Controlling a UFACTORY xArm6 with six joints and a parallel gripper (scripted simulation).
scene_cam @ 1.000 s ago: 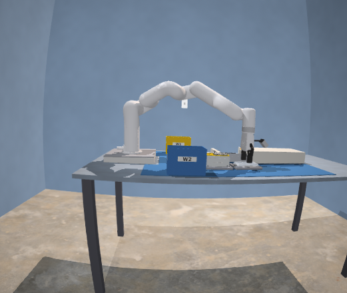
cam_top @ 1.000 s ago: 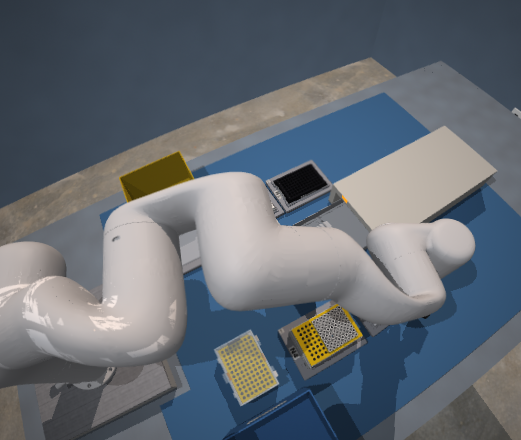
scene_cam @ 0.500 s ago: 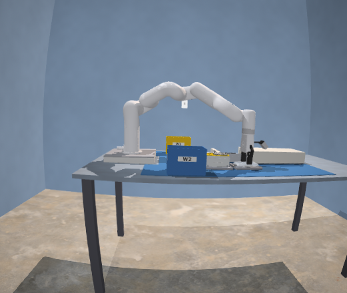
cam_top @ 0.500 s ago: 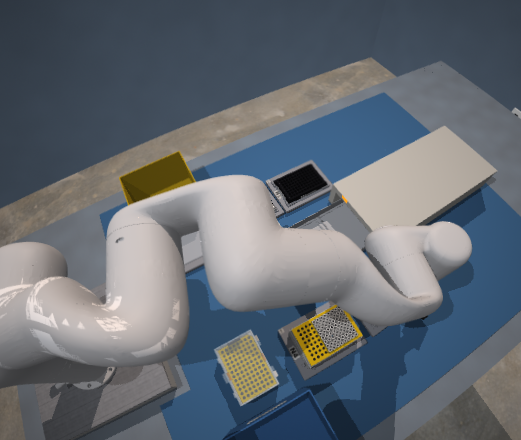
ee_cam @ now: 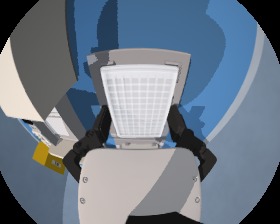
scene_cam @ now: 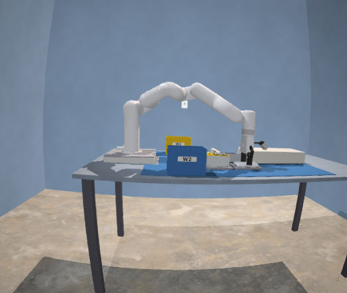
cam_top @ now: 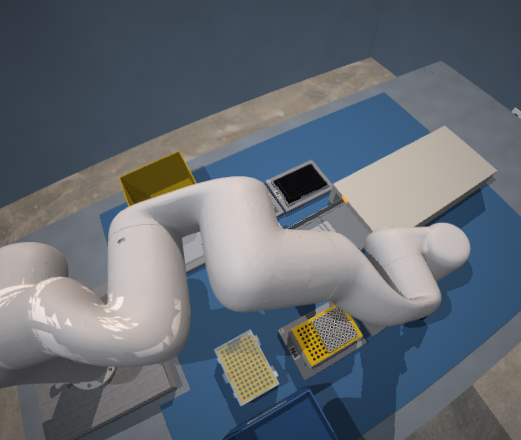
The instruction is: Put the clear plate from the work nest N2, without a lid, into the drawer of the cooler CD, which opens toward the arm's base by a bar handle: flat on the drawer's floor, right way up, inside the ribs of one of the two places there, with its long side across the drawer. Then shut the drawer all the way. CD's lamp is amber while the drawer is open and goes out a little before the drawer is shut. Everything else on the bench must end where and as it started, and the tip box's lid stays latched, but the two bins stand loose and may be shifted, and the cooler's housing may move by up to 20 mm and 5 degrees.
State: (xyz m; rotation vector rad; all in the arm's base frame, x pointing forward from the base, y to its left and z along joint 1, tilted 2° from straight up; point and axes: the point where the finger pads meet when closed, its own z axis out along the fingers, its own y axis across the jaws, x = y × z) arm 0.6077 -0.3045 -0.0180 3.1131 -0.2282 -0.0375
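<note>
Now: the work nest N2 30 mm below my hand. The rest, counted from my hand: blue bin W2 (380 mm behind, 70 mm to the right, 10 mm above); then black plate (370 mm to the left, 70 mm ahead, 10 mm below); then drawer (190 mm to the left, 10 mm below).
</note>
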